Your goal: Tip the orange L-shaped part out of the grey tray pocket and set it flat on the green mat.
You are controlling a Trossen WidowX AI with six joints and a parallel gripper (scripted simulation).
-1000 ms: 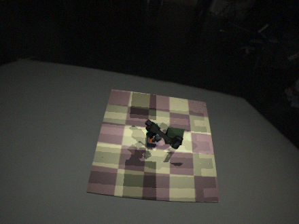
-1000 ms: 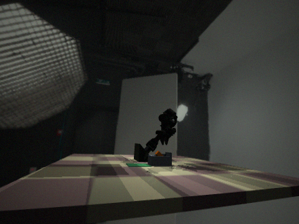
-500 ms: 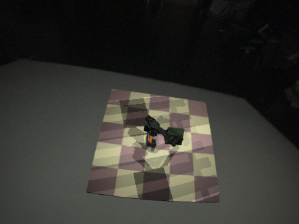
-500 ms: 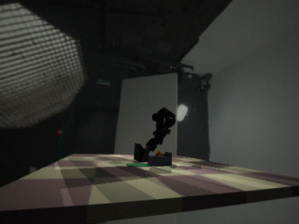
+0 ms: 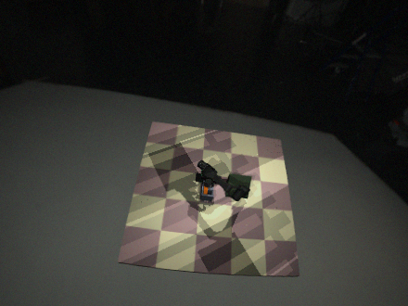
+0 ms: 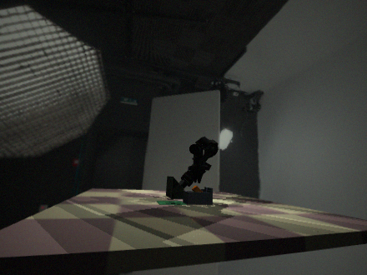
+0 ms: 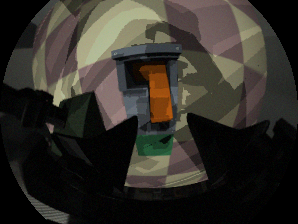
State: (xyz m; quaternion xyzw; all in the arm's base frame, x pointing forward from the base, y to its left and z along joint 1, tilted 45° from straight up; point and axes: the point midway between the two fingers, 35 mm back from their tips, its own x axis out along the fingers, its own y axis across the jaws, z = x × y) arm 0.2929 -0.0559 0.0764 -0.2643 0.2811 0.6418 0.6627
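My gripper tip is now 1 cm past the orange L-shaped part, 4 cm to the right of it and 7 cm above it. Also, from my gripper tip: green mat: 2 cm behind, 14 cm to the right, 13 cm below.
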